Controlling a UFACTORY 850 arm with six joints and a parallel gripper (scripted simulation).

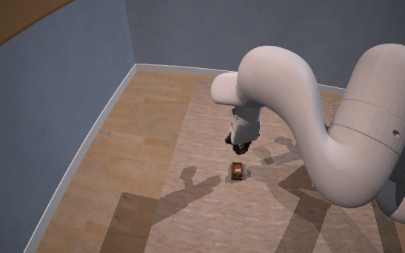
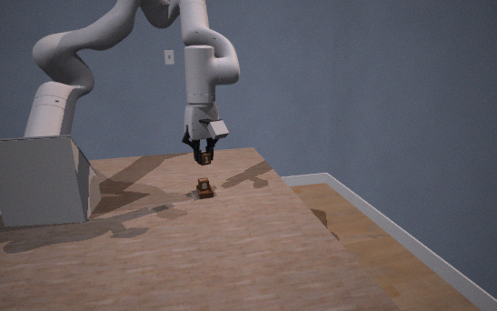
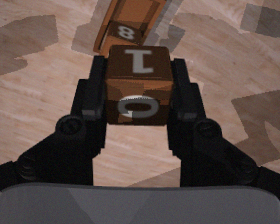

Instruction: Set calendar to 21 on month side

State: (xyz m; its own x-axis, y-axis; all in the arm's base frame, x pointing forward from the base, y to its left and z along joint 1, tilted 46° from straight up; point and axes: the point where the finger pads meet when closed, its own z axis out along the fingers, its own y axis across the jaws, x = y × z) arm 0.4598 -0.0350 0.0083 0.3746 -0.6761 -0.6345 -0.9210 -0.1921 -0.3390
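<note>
The brown tray is 130 mm below my hand and 20 mm to the left of it. From my hand the other things lie so: brown wooden date cube 10 mm below.
</note>
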